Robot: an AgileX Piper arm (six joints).
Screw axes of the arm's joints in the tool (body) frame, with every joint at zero. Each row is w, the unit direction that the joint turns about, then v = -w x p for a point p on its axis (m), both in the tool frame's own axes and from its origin. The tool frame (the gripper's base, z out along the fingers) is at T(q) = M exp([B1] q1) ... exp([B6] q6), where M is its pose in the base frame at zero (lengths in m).
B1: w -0.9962 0 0.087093 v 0 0.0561 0
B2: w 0 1 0 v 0.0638 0 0.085
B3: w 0 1 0 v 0.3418 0 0.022
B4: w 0 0 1 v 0 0 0
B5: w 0 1 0 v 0.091 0 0
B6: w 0 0 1 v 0 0 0
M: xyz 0.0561 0 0.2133 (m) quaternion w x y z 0.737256 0 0.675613 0
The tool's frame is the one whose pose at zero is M.
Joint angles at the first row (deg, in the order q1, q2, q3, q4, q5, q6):
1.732 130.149 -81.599 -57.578 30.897 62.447
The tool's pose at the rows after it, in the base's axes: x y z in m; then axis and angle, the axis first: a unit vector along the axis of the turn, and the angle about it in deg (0 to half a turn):
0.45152 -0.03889 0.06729 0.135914 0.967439 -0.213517 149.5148
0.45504 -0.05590 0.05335 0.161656 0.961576 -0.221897 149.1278
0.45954 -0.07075 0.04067 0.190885 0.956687 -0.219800 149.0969
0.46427 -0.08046 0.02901 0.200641 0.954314 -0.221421 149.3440
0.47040 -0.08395 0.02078 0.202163 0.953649 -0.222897 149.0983
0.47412 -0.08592 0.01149 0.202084 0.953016 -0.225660 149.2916
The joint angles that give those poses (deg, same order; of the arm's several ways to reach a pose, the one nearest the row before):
0.331 133.180 -82.328 -63.283 30.700 68.790
-1.689 135.900 -83.788 -66.914 30.484 73.517
-3.563 138.609 -86.033 -67.518 30.008 75.960
-4.731 141.198 -88.403 -67.775 29.823 76.328
-5.084 143.375 -90.843 -68.018 29.800 76.326
-5.241 145.388 -92.704 -68.266 29.992 76.373

